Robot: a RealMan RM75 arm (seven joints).
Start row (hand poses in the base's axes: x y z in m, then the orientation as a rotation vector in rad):
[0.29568 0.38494 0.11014 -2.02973 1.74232 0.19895]
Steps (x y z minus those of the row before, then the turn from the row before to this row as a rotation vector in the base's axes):
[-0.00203 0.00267 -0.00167 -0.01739 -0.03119 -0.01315]
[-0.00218 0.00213 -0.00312 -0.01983 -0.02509 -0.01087]
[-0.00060 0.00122 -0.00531 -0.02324 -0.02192 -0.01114]
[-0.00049 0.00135 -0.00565 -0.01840 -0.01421 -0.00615]
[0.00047 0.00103 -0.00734 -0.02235 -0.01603 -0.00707]
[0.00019 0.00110 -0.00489 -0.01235 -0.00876 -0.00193]
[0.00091 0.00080 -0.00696 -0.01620 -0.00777 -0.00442]
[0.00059 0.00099 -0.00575 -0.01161 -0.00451 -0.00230]
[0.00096 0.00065 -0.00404 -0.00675 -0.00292 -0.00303]
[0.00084 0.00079 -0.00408 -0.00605 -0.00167 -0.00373]
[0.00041 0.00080 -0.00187 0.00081 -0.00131 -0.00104]
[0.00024 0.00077 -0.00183 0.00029 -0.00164 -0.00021]
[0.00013 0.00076 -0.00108 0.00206 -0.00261 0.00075]
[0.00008 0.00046 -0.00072 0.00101 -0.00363 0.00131]
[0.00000 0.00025 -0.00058 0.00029 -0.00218 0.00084]
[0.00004 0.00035 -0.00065 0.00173 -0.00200 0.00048]
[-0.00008 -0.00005 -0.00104 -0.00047 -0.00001 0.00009]
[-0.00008 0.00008 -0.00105 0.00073 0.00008 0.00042]
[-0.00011 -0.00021 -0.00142 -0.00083 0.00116 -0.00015]
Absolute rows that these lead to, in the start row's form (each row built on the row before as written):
[0.29365 0.38761 0.10847 -2.02233 1.74374 0.14769]
[0.29147 0.38974 0.10535 -2.01975 1.74712 0.10150]
[0.29087 0.39096 0.10004 -2.01974 1.75359 0.05553]
[0.29038 0.39231 0.09439 -2.02275 1.75768 0.02312]
[0.29085 0.39334 0.08705 -2.02684 1.76272 -0.01499]
[0.29104 0.39444 0.08216 -2.03073 1.76343 -0.03539]
[0.29195 0.39524 0.07520 -2.03539 1.76843 -0.05904]
[0.29254 0.39623 0.06945 -2.03981 1.77170 -0.07471]
[0.29350 0.39688 0.06541 -2.04076 1.77514 -0.08465]
[0.29434 0.39767 0.06133 -2.04107 1.77983 -0.09293]
[0.29475 0.39847 0.05946 -2.03908 1.77988 -0.09382]
[0.29499 0.39924 0.05763 -2.03805 1.77902 -0.09526]
[0.29512 0.40000 0.05655 -2.03624 1.77606 -0.09578]
[0.29520 0.40046 0.05583 -2.03524 1.77222 -0.09810]
[0.29520 0.40071 0.05525 -2.03491 1.76995 -0.09976]
[0.29524 0.40106 0.05460 -2.03333 1.76774 -0.10005]
[0.29516 0.40101 0.05356 -2.03373 1.76778 -0.10046]
[0.29508 0.40109 0.05251 -2.03361 1.76718 -0.09959]
[0.29497 0.40088 0.05109 -2.03452 1.76828 -0.09923]

